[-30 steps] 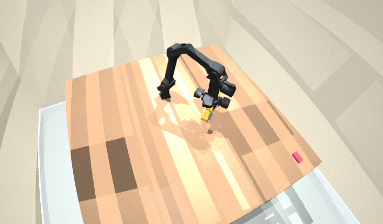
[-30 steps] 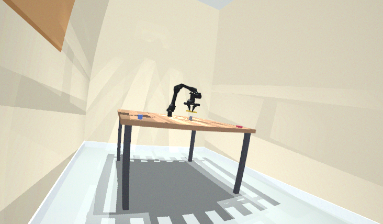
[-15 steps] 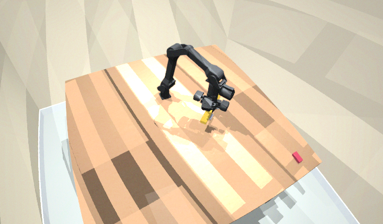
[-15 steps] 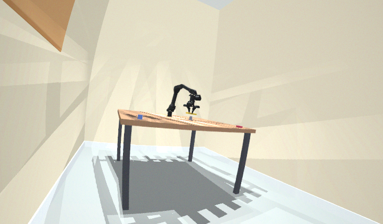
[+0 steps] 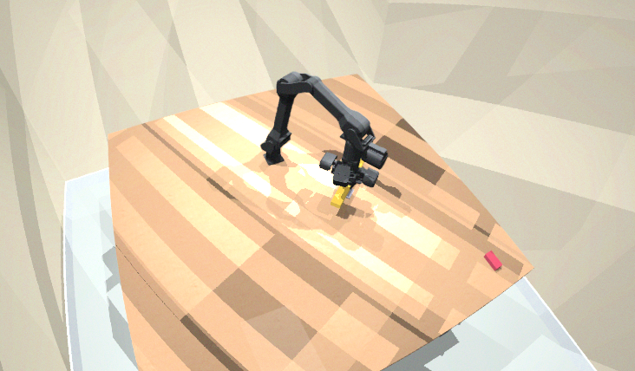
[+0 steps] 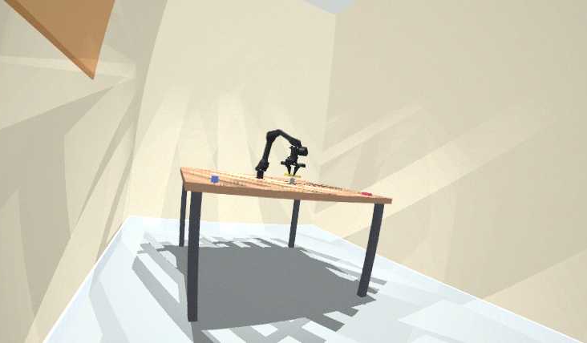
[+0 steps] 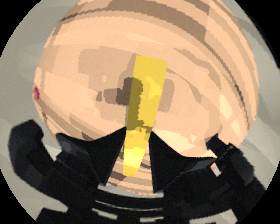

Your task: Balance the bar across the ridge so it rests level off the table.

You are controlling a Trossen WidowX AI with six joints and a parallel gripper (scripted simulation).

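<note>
Now: gripper tip 2 cm to the right of the yellow bar and 2 cm past it. The rest, counted from my gripper tip: blue block: 65 cm to the right, 46 cm ahead, 4 cm below.
</note>
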